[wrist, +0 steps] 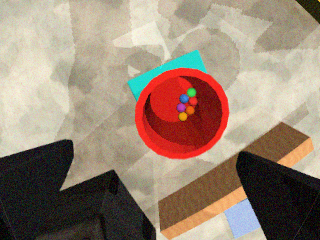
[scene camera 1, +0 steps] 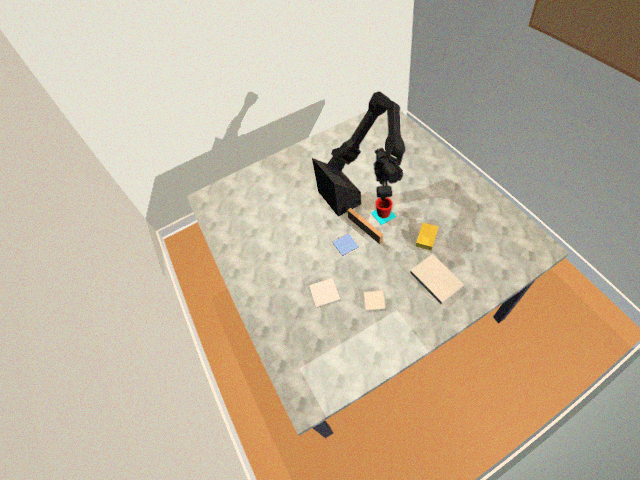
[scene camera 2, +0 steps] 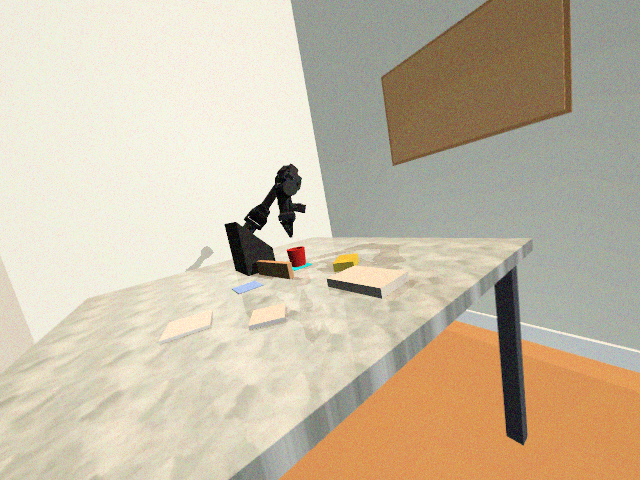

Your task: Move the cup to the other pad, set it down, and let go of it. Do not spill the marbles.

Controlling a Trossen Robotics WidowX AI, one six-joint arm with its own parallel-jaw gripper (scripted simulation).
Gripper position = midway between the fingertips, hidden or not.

The gripper [wrist: 158, 155] is open, with nothing in its grasp. Also in view: a red cup [wrist: 157, 120], a thick beige slab [scene camera 2: 376, 282] and a light blue pad [wrist: 241, 213].
The thick beige slab shows as well in scene camera 1 [scene camera 1: 439, 281]. The wrist view does not show the thick beige slab: it is out of frame.
